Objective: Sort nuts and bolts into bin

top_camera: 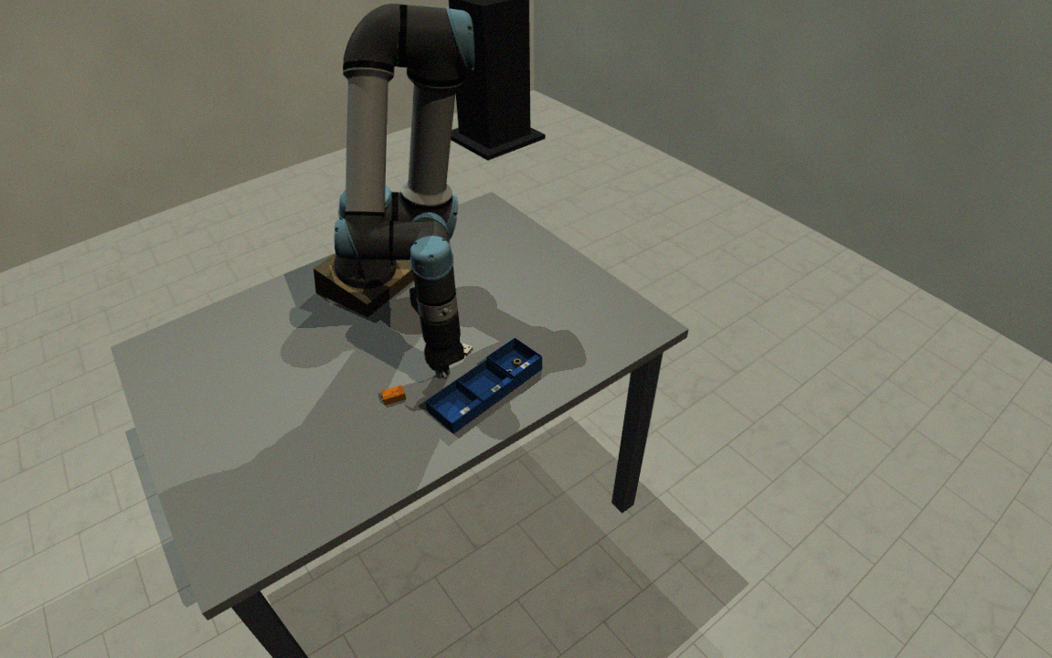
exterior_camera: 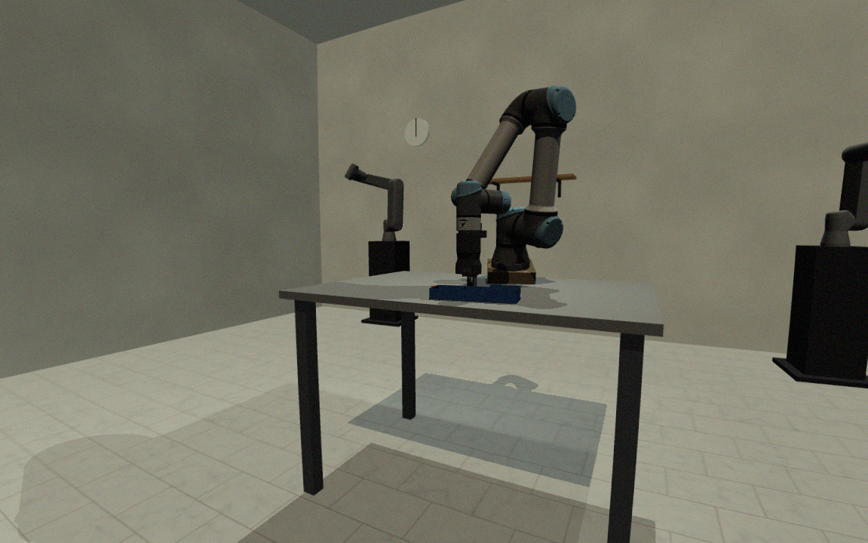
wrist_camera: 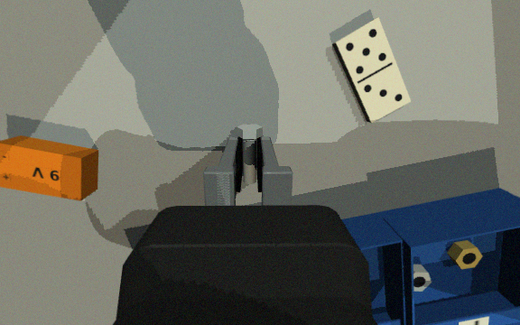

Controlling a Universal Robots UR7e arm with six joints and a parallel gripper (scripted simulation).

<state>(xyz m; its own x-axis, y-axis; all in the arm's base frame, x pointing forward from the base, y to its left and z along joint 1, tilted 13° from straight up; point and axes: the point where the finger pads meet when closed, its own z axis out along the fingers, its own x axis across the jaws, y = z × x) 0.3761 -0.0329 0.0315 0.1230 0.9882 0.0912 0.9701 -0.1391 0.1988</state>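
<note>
My hand is 1 cm past the grey bolt and 1 cm above it. Also, from my hand: orange 9 V battery: 1 cm behind, 13 cm to the right, 1 cm below; then white domino: 4 cm behind, 8 cm to the left, 1 cm below; then blue bin row: 10 cm ahead, 4 cm to the left.
</note>
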